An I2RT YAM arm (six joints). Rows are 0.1 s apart.
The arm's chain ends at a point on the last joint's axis. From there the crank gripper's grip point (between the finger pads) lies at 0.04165 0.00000 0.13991 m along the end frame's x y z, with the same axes.
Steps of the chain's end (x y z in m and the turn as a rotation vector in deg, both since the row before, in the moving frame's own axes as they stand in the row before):
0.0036 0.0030 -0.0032 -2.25 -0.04 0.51
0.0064 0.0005 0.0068 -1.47 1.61 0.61
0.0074 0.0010 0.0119 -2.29 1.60 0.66
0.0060 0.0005 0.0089 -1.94 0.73 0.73
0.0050 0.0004 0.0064 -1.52 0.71 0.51
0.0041 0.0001 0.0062 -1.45 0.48 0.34
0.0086 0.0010 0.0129 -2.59 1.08 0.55
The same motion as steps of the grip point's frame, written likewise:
0.0035 0.0089 -0.0033 -2.25 -0.04 0.51
0.0103 0.0045 0.0055 -1.47 1.61 0.61
0.0113 0.0071 0.0106 -2.29 1.60 0.66
0.0077 0.0058 0.0083 -1.94 0.73 0.73
0.0067 0.0045 0.0058 -1.52 0.71 0.51
0.0053 0.0039 0.0058 -1.45 0.48 0.34
0.0112 0.0077 0.0119 -2.59 1.08 0.55

